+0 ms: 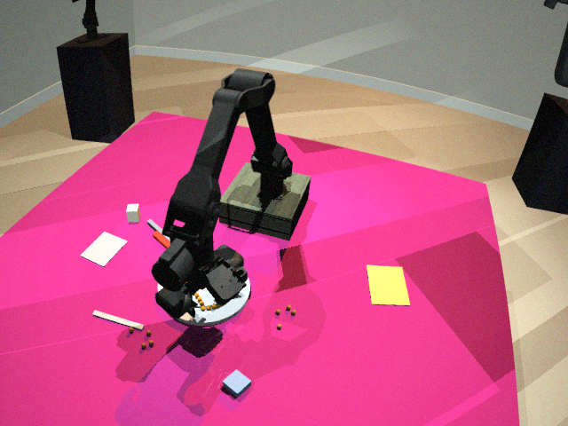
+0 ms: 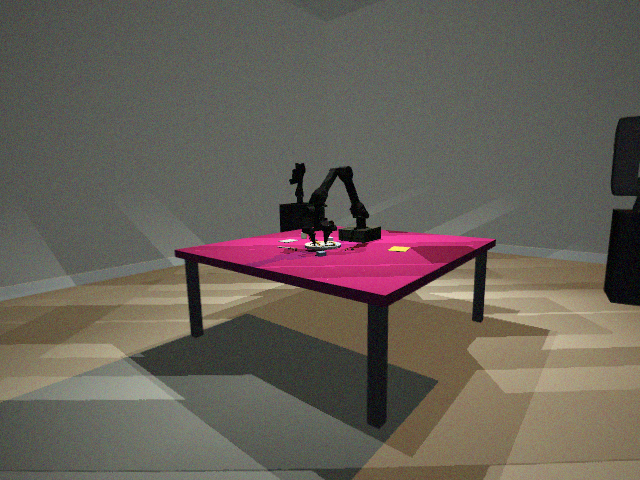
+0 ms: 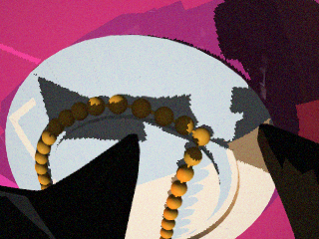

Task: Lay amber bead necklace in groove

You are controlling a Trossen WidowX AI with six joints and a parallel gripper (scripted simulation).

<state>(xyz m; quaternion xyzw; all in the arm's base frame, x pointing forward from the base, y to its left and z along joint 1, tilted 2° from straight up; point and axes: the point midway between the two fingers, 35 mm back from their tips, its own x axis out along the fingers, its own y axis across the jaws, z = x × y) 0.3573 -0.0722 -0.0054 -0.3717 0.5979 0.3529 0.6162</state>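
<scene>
My gripper tip is now 60 mm past the round bead board, 20 mm to the left of it and 10 mm above it. Also, from my gripper tip: white block: 210 mm behind, 70 mm to the right, 10 mm below; blue block: 150 mm ahead, 100 mm to the left, 10 mm below; white strip: 170 mm to the right, 70 mm ahead, 20 mm below.
</scene>
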